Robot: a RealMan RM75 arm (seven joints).
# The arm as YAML. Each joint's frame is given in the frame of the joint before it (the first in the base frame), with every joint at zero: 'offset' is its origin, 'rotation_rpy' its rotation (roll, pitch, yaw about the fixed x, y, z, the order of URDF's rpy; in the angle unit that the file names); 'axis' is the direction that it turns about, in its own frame. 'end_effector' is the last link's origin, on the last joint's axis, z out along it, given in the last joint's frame.
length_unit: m
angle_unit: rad
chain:
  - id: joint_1
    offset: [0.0, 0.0, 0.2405]
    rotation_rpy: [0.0, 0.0, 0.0]
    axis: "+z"
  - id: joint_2
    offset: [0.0, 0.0, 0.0]
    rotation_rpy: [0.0, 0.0, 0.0]
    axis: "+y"
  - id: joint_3
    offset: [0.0, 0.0, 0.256]
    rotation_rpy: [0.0, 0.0, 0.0]
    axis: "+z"
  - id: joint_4
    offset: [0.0, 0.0, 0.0]
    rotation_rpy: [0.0, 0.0, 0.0]
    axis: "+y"
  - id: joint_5
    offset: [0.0, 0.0, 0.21]
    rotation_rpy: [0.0, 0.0, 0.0]
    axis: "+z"
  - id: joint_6
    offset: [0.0, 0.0, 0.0]
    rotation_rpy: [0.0, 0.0, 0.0]
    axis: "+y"
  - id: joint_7
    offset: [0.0, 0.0, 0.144]
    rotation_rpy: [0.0, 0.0, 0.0]
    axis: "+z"
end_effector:
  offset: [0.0, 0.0, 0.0]
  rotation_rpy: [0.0, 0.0, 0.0]
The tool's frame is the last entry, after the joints.
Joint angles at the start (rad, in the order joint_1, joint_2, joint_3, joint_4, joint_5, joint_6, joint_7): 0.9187 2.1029 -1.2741 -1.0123 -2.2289 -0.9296 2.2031
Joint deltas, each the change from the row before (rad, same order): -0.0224 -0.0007 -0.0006 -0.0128 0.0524 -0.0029 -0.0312; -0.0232 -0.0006 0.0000 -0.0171 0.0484 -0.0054 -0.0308; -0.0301 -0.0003 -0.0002 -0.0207 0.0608 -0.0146 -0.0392; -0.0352 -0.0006 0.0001 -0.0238 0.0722 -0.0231 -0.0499; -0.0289 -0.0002 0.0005 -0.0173 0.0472 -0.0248 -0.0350; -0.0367 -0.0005 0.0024 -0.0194 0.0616 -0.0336 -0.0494; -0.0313 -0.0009 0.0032 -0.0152 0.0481 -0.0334 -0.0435; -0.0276 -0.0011 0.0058 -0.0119 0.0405 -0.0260 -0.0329; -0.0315 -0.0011 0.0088 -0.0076 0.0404 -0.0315 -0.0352
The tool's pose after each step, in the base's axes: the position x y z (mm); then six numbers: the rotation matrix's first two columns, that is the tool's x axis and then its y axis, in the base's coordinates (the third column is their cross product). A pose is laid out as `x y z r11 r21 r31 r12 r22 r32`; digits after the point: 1 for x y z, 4 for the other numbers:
57.2 450.8 -18.9 0.9253 -0.2189 -0.3098 -0.3477 -0.8156 -0.4624
58.1 447.5 -16.2 0.9182 -0.2067 -0.3380 -0.3502 -0.8224 -0.4484
59.9 442.1 -13.4 0.9086 -0.1936 -0.3701 -0.3512 -0.8337 -0.4262
61.8 435.1 -9.9 0.8973 -0.1745 -0.4056 -0.3456 -0.8492 -0.3993
65.1 428.8 -7.7 0.8898 -0.1641 -0.4259 -0.3398 -0.8612 -0.3779
69.4 420.8 -4.4 0.8795 -0.1472 -0.4526 -0.3281 -0.8764 -0.3524
73.8 413.5 -1.5 0.8721 -0.1307 -0.4716 -0.3131 -0.8896 -0.3325
78.3 407.9 2.1 0.8624 -0.1201 -0.4918 -0.3066 -0.8969 -0.3186
85.3 401.5 5.7 0.8516 -0.1140 -0.5117 -0.3029 -0.9036 -0.3028

